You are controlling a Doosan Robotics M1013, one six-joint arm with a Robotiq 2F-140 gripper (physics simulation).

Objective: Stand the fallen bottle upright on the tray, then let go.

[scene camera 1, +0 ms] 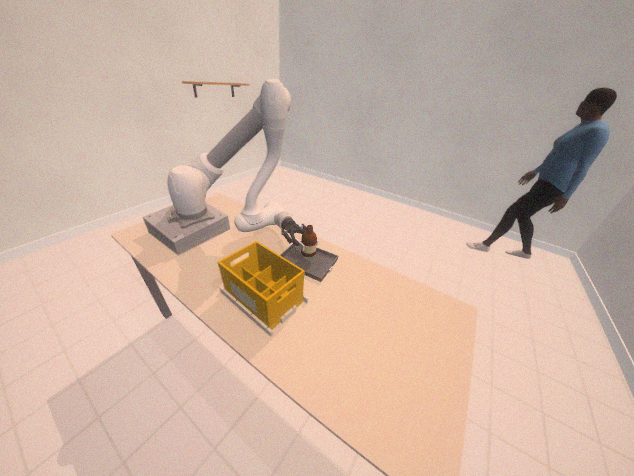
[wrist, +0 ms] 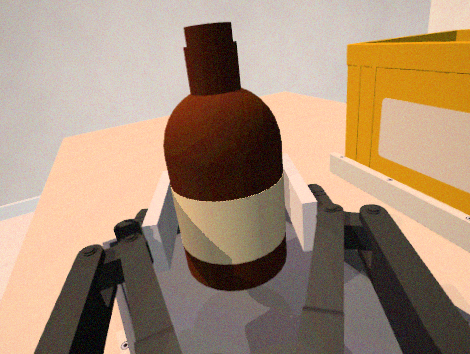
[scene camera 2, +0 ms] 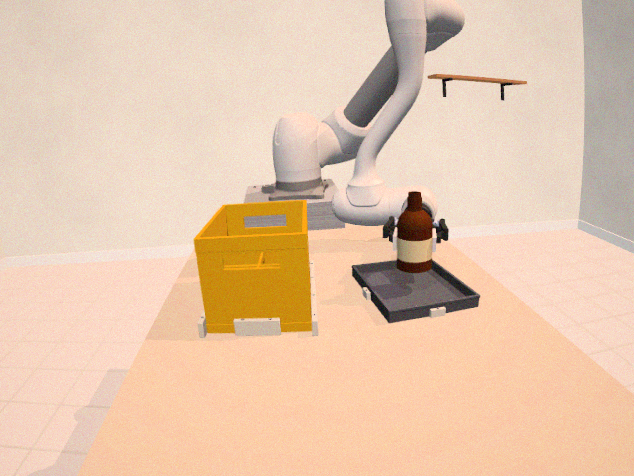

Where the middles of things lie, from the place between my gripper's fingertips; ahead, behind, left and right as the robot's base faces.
Now: the brown bottle (scene camera 2: 414, 226) 2 cm behind my hand and 2 cm above it.
